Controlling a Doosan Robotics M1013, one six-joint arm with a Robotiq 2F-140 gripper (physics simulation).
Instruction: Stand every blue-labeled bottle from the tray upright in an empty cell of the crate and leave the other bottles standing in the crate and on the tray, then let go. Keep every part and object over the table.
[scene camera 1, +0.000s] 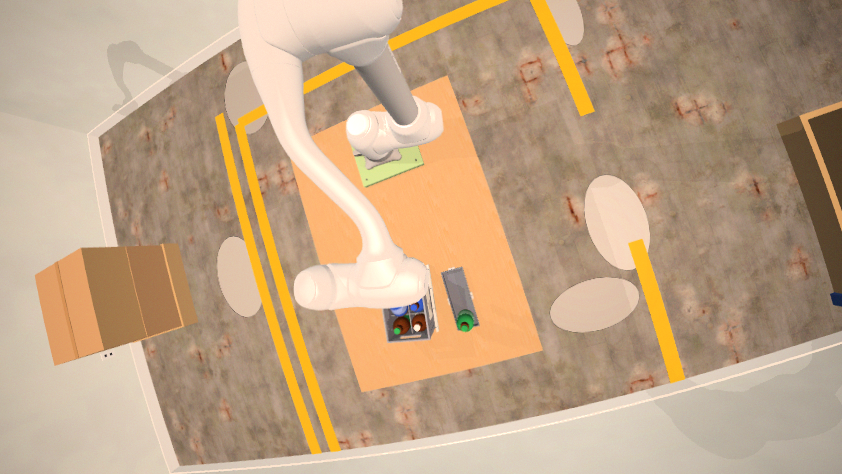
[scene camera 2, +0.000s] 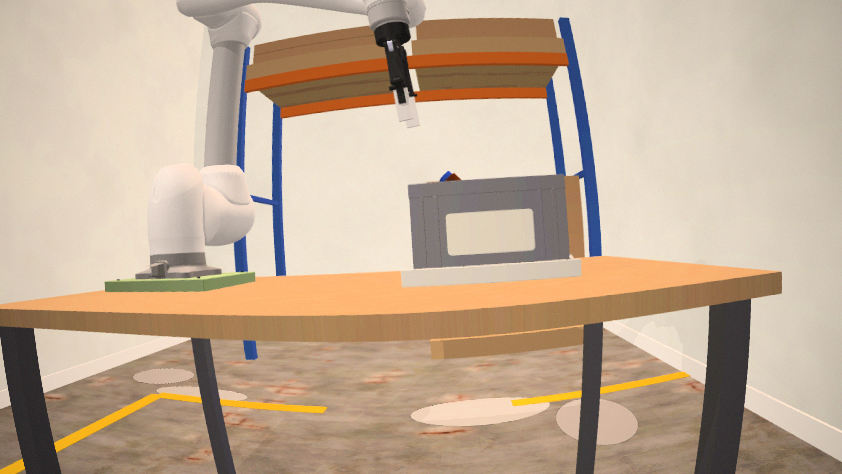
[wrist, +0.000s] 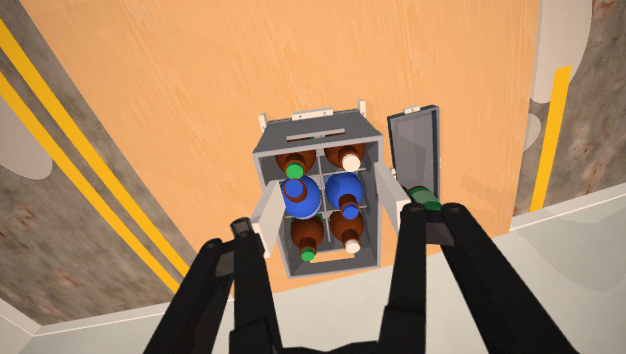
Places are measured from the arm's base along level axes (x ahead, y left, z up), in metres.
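Where they show: gripper, between the fingertips: (scene camera 2: 410, 123) (wrist: 327, 185); arm's base, origin of its link: (scene camera 2: 178, 276).
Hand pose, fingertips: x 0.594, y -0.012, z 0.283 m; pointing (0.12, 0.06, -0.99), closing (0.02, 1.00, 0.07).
Things, the pixels of their top centre, and the offset from my fingertips. "spot": a spot on its surface instead. Level surfaces: height alone.
- grey crate, centre of its top: (wrist: 327, 220) (scene camera 2: 491, 183) (scene camera 1: 403, 309) 0.148 m ahead, 0.017 m right, 0.133 m down
- right blue bottle, centre of its top: (wrist: 350, 213) (scene camera 1: 413, 307) 0.153 m ahead, 0.025 m left, 0.146 m down
- tilted blue cap, a spot on its surface: (scene camera 2: 446, 175) spot: 0.068 m ahead, 0.064 m right, 0.119 m down
- grey tray, a spot on its surface: (wrist: 414, 145) (scene camera 1: 457, 286) spot: 0.130 m ahead, 0.205 m left, 0.303 m down
- table, height of its surface: 0.309 m down
- green bottle, centre of its top: (wrist: 448, 241) (scene camera 1: 464, 328) 0.277 m ahead, 0.208 m left, 0.149 m down
My gripper (scene camera 2: 407, 120) (wrist: 327, 185) is open and empty, high above the grey crate (scene camera 1: 388, 329) (scene camera 2: 430, 235) (wrist: 310, 125). In the wrist view, two blue-labeled bottles are in its middle row. The left blue bottle (scene camera 1: 398, 309) (wrist: 306, 202) leans, its cap toward the upper left. The right blue bottle (scene camera 1: 415, 305) (wrist: 343, 188) is in the neighbouring cell. A tilted blue cap (scene camera 2: 446, 175) shows above the crate rim. Brown bottles with green caps (wrist: 294, 170) (wrist: 308, 254) and white caps (wrist: 351, 162) (wrist: 352, 246) fill the other cells. Their bases are hidden.
The grey tray (scene camera 1: 456, 288) (wrist: 414, 145) lies right of the crate on the table (scene camera 1: 489, 247) (scene camera 2: 329, 294) (wrist: 200, 75). A green bottle (scene camera 1: 464, 319) (wrist: 424, 196) is at its near end, partly behind a finger in the wrist view. The crate hides the tray in scene camera 2.
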